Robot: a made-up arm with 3 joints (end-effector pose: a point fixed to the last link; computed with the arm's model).
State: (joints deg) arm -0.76 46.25 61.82
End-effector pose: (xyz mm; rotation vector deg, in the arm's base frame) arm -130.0 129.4 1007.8 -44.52 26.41 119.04
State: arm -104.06 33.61 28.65
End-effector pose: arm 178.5 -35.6 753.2 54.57 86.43 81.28
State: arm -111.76 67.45 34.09
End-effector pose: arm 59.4 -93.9 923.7 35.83 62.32 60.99
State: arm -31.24 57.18 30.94
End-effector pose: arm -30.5 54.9 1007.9 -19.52 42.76 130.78
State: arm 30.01 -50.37 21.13
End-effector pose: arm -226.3 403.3 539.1 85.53 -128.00 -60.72
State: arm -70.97 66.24 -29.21
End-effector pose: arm 33.7 -52.1 981.1 20.94 46.75 161.46
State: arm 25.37 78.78 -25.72
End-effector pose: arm -121.5 -133.8 993.8 70.65 4.19 -118.65
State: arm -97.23 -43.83 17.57
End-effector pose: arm 18.6 181.0 360.1 -85.71 -108.40 -65.00
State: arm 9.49 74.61 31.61
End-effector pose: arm -140.6 -82.6 1002.0 -49.98 -5.63 149.96
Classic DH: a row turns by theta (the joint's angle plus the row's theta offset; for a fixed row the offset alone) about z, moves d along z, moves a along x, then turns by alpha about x. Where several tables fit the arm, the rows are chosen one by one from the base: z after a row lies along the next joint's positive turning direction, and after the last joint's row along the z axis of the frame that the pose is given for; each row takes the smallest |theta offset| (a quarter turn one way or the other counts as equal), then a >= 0, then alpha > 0; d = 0 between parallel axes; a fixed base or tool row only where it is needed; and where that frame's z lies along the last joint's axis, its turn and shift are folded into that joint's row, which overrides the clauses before.
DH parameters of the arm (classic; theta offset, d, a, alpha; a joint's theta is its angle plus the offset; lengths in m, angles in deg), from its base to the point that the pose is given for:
base (fixed): 18.37 0.8206 -0.1051 36.66
joint 1: 75.09 -0.1943 -0.0479 79.16
joint 2: 77.85 0.2233 0.0446 -63.44
joint 3: 41.99 -0.4649 0.0263 -164.03
tool (fixed): -40.42 -0.0285 0 0

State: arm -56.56 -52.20 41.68
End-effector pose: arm -23.5 303.4 409.3 -11.13 -144.69 -69.77
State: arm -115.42 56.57 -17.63
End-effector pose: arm 99.9 -122.4 870.9 66.18 54.04 111.09
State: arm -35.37 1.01 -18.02
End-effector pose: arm 81.7 321.4 786.1 -19.17 -92.78 -114.35
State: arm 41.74 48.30 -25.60
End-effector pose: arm -249.3 17.4 1009.6 76.49 -26.27 -95.87
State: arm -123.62 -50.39 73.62
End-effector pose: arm -96.2 147.9 317.0 -67.66 -146.26 -49.34
